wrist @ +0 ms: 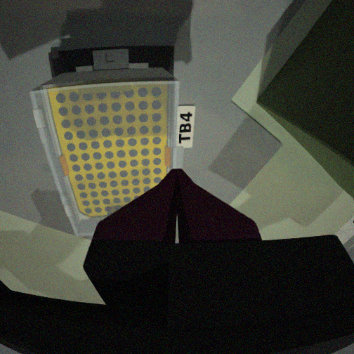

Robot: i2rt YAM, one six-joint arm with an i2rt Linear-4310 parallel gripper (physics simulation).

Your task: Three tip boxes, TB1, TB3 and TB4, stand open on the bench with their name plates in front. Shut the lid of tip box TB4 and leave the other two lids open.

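Tip box TB4 [117, 150] shows at the upper left in the wrist view, with a yellow rack full of round grey holes inside pale, see-through walls. Its name plate [186, 126] lies along its right side and reads TB4. A dark grey part with a small block [110, 58] is at the box's top end in the view; I cannot tell how the lid stands. My gripper [176, 177] is shut and empty, its dark red fingertips together over the box's lower right edge. The fingers hide the box's lower right corner. TB1 and TB3 cannot be identified in this view.
A large dark green block-like object [315, 95] stands at the upper right, with pale green surfaces beside and below it. A grey patch [245, 152] lies between it and the name plate. Dark shadows fall behind the box. The black gripper body covers the bottom of the view.
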